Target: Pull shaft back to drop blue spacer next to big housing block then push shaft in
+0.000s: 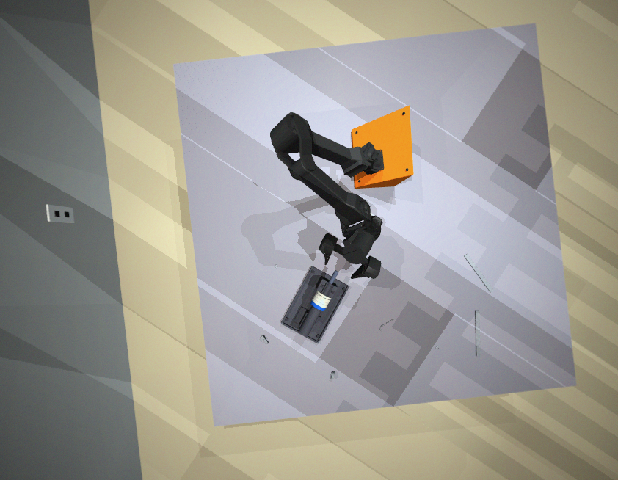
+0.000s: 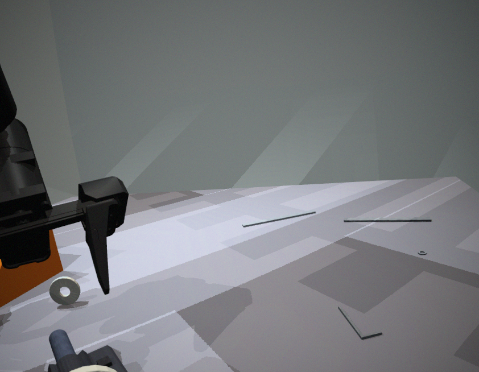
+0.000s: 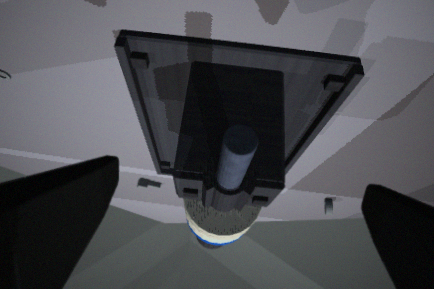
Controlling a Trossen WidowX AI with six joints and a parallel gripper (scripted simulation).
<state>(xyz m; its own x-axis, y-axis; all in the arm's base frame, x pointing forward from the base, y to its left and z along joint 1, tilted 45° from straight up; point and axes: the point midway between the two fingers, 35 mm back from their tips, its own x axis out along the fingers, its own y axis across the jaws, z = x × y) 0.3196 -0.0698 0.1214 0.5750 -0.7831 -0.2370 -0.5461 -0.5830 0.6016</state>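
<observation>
The cream spacer lies 80 mm ahead of my gripper tip, 50 mm to the right of it and 20 mm below it. The rest, counted from my gripper tip: blue spacer (110 mm ahead, 70 mm to the right, 20 mm below); then grey-blue shaft (80 mm ahead, 60 mm to the right, 20 mm below); then l-shaped strip (220 mm ahead, 150 mm to the left, 100 mm below).
</observation>
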